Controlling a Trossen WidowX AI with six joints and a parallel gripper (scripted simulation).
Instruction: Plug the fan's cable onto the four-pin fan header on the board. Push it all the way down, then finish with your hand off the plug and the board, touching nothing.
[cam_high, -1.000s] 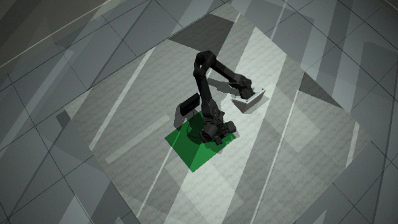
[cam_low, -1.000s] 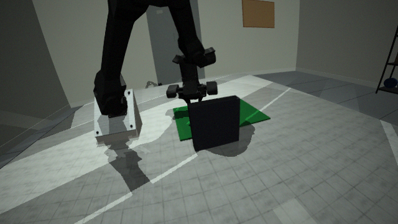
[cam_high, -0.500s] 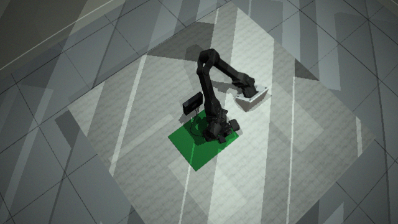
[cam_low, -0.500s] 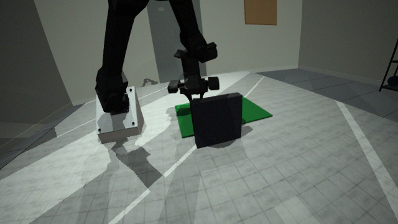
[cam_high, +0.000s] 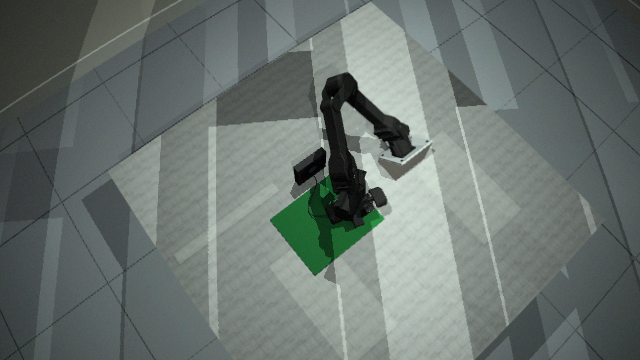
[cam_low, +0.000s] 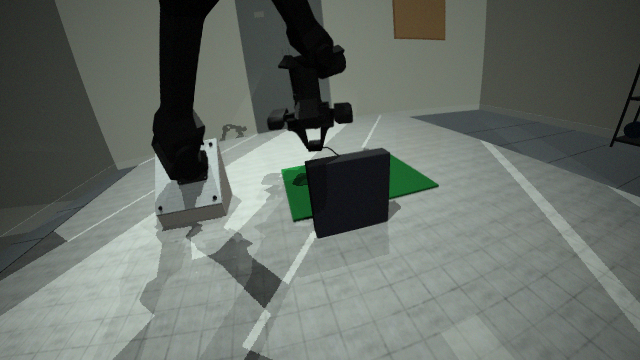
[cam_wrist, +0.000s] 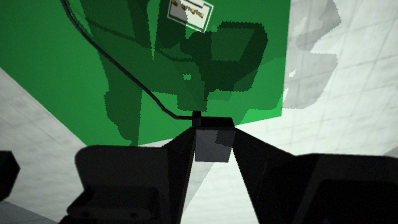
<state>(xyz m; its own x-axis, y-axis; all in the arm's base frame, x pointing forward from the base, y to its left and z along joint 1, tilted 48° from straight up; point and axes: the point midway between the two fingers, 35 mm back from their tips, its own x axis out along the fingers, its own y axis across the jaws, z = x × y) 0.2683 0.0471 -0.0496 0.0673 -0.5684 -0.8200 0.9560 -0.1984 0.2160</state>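
My gripper tip is 9 cm to the left of the white four-pin fan header and 6 cm above it. From my gripper tip the other things lie so: green board: 8 cm below, 7 cm to the right, 6 cm ahead; black fan: 23 cm to the right; black plug: 1 cm to the left.
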